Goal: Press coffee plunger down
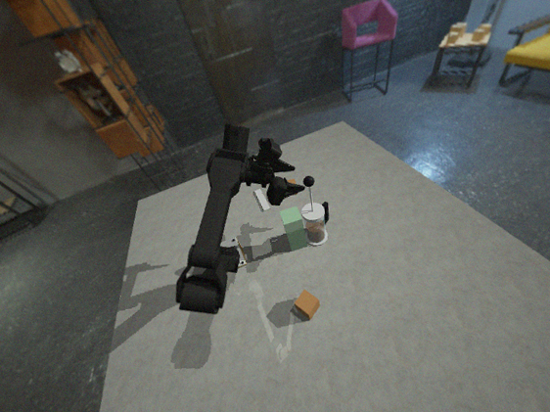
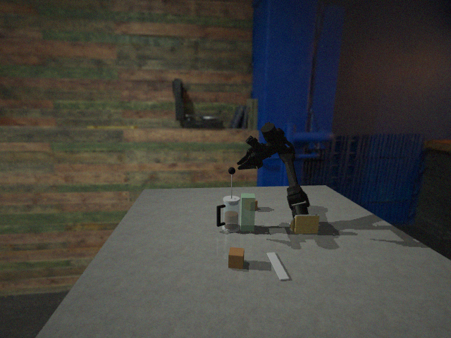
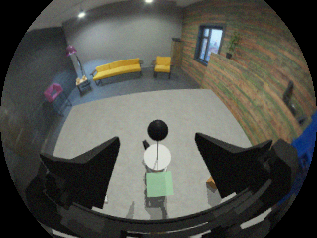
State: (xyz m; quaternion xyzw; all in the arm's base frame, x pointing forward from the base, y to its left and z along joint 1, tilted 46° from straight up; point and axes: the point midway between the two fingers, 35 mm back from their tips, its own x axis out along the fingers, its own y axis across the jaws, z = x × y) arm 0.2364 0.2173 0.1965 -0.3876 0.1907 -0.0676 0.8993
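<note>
The glass coffee press is 16 cm below my gripper tip, 4 cm ahead of it and 1 cm to the left of it. Round my gripper tip: white bar: 29 cm below, 28 cm to the left, 14 cm behind; tall green box: 21 cm below, 5 cm behind.
</note>
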